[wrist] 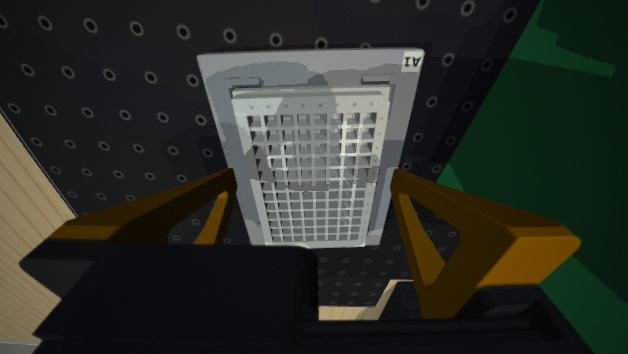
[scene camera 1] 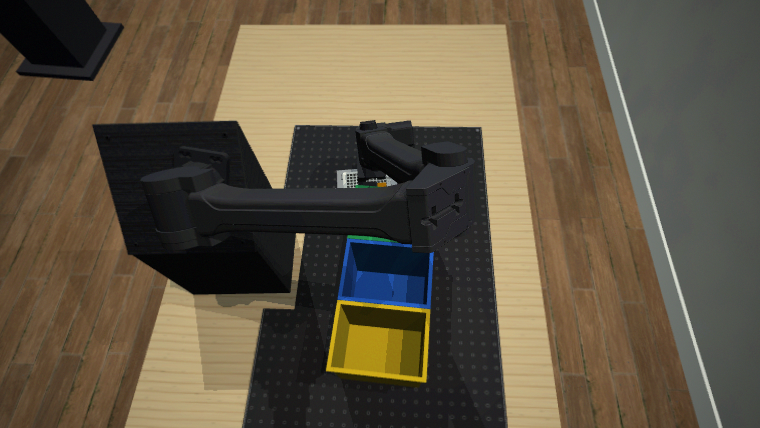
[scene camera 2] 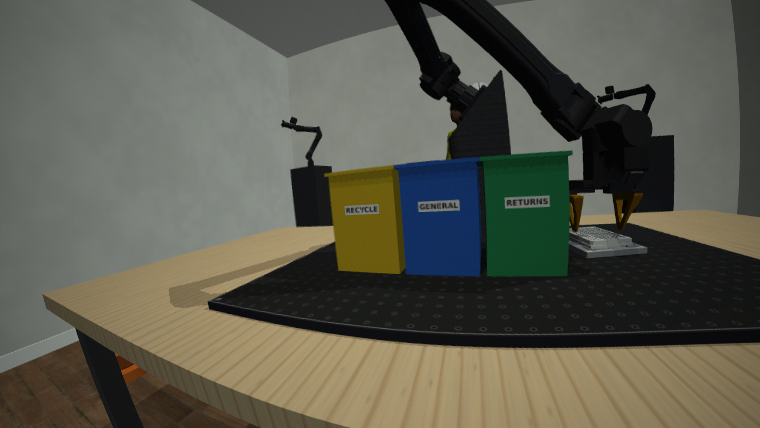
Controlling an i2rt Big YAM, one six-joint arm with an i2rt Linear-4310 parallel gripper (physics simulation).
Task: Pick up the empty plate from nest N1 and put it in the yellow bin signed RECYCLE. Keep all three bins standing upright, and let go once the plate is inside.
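Frame: origin at the arm's base, x ahead, y left, z up, level; centimetres.
Where they show: gripper, fingertip midpoint: (wrist: 313, 177) (scene camera 1: 372, 181) (scene camera 2: 597, 230); arm's base at its link origin: (scene camera 1: 204, 183) (scene camera 2: 475, 106).
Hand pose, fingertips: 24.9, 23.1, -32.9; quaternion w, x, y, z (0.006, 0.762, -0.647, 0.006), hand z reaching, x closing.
Observation:
Each offset is from my fingertips to the top centre of the thing, as dx, dy, dz. Level surfaces: height alone.
The white gridded plate {-1.7, -0.3, -0.8} (wrist: 314, 186) (scene camera 2: 600, 235) sits in the grey nest {-1.7, -0.3, -1.9} (wrist: 217, 105) (scene camera 2: 611, 253), which has an A1 label at one corner. My gripper (wrist: 313, 177) (scene camera 2: 599, 228) is open above the plate, with one orange fingertip toward each long side and nothing between them. In scene camera 1 the arm hides most of the plate and the fingers. The yellow bin {+7.5, -42.5, +14.6} (scene camera 1: 376, 348) (scene camera 2: 366, 239), signed RECYCLE, stands upright and looks empty. The blue bin {+7.4, -29.5, +14.6} (scene camera 1: 387, 284) (scene camera 2: 441, 241), signed GENERAL, and the green bin {+7.3, -16.4, +14.6} (scene camera 2: 526, 239) (wrist: 565, 135), signed RETURNS, also stand upright.
The three bins stand in a row on the black perforated board {dz -3.4} (scene camera 1: 468, 372) (scene camera 2: 425, 313). The green bin is close beside the nest and one finger. The arm reaches across from its black pedestal (scene camera 1: 239, 271), over the green bin. The wooden table {dz -4.7} (scene camera 1: 372, 74) (scene camera 2: 452, 382) surrounds the board.

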